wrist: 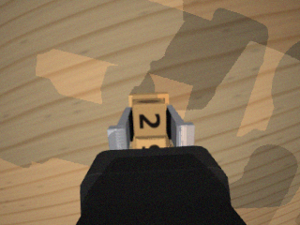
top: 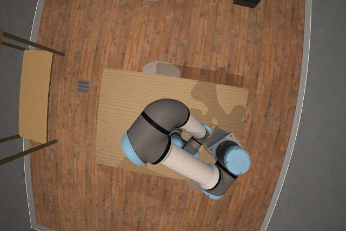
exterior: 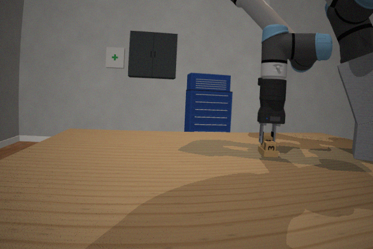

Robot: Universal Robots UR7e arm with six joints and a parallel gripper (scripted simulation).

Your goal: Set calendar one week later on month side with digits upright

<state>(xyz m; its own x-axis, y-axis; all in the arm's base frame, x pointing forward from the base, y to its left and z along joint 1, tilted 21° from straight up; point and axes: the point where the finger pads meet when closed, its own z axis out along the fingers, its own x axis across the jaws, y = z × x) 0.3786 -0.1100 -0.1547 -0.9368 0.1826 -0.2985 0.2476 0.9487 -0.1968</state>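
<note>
The wooden date cube is 1 cm below my hand. Also, from my hand: wooden calendar tray 4 cm below, 2 cm to the left.
</note>
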